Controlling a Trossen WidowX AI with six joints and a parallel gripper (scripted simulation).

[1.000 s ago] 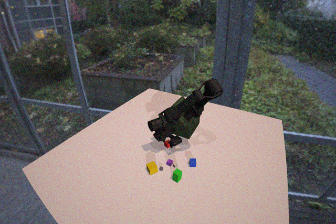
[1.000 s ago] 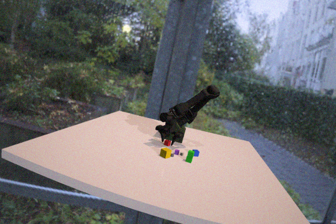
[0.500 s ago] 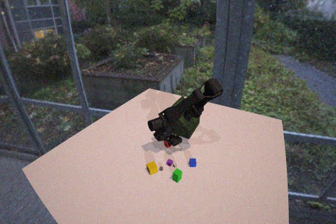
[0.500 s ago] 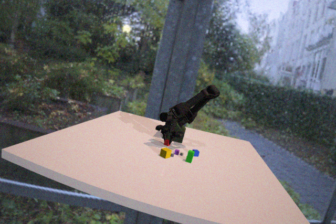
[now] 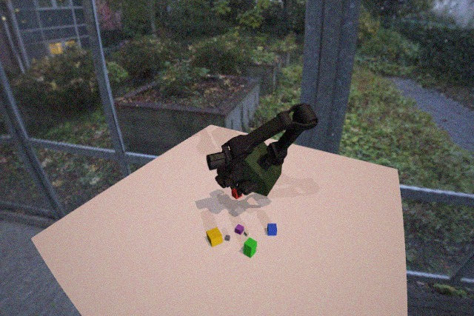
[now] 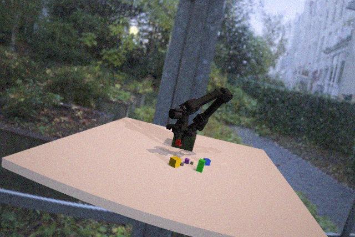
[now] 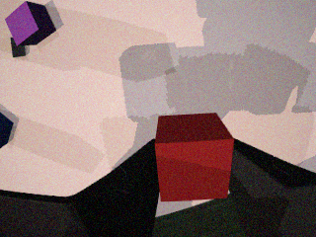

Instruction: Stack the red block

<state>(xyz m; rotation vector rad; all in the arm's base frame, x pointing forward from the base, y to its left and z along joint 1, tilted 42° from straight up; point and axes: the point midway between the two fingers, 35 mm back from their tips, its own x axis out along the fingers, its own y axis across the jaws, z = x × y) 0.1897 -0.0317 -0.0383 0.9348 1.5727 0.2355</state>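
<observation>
Now: gripper tip 170 mm short of the grey block, 40 mm to the right of it and 60 mm above it. Round my gripper tip: blue block (80 mm ahead, 180 mm to the left, 50 mm below); purple block (120 mm ahead, 70 mm to the left, 50 mm below); red block (10 mm above).
</observation>
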